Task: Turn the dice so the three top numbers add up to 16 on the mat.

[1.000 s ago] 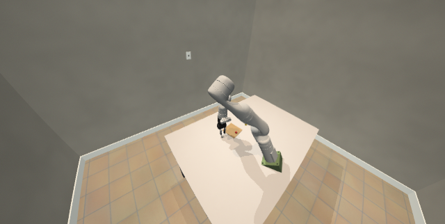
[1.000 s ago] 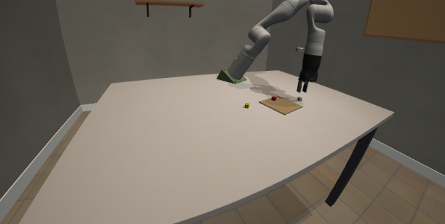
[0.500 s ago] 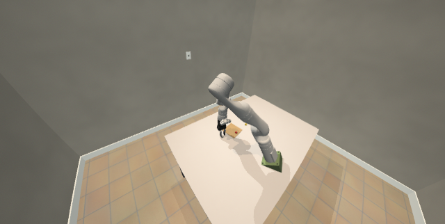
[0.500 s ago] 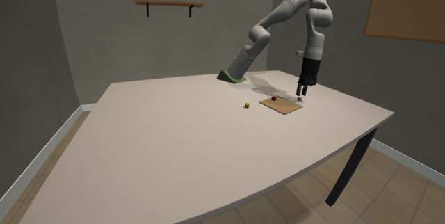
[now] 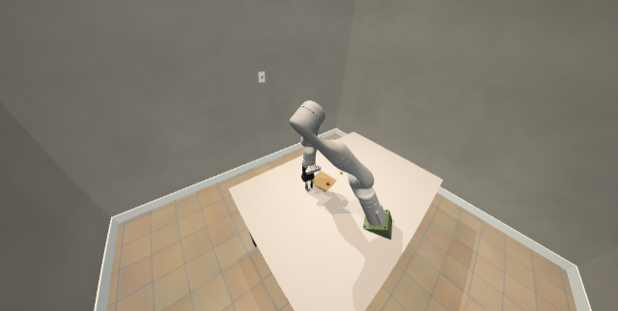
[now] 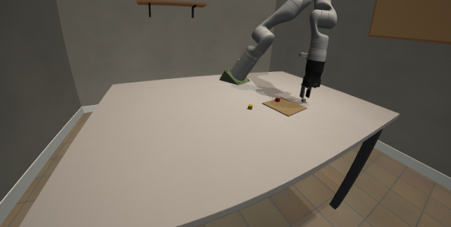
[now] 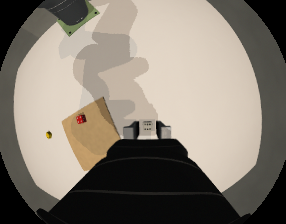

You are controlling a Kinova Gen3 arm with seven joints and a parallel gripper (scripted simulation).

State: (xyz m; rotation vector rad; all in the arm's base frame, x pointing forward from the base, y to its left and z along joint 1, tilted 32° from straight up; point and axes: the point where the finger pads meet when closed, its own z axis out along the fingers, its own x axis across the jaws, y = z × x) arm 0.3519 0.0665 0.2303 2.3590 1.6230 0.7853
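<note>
Right now the white die is 3 cm below my hand. Round my hand: tan mat: 1 cm behind, 13 cm to the right, 4 cm below; then red die: 6 cm behind, 13 cm to the right, 3 cm below; then yellow die: 5 cm behind, 29 cm to the right, 3 cm below.
</note>
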